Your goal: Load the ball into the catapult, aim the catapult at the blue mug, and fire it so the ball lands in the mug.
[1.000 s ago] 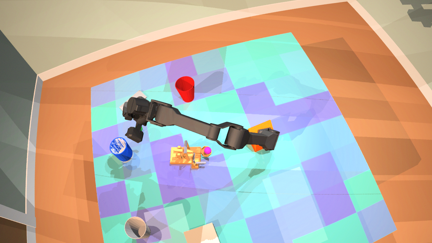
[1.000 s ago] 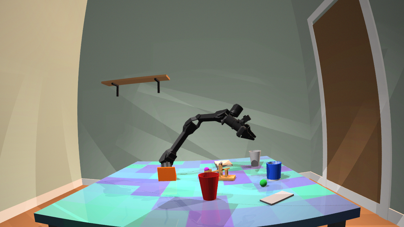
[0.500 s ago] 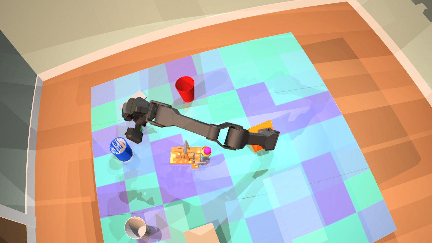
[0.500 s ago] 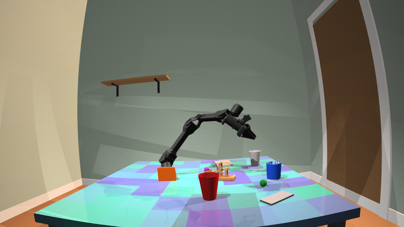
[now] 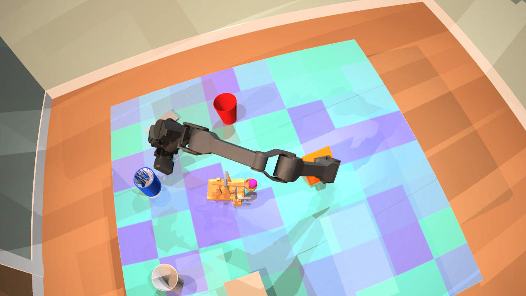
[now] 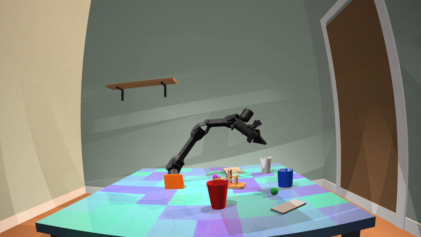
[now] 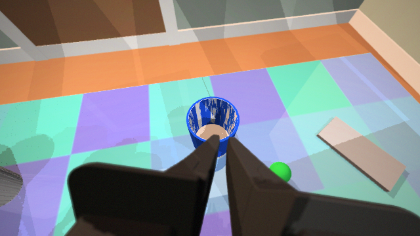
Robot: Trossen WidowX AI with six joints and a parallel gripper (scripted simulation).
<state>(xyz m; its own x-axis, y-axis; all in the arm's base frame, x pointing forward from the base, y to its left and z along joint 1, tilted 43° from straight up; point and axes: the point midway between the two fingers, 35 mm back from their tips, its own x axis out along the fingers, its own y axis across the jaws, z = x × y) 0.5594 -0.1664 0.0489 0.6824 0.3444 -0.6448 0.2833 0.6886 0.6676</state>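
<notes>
The magenta ball lies 300 mm behind my gripper tip, 100 mm to the left of it and 190 mm below it. Round my gripper tip: blue mug: 110 mm ahead, 10 mm to the right, 230 mm below; then green ball: 10 mm ahead, 130 mm to the right, 230 mm below; then catapult: 230 mm behind, 100 mm to the left, 200 mm below.
</notes>
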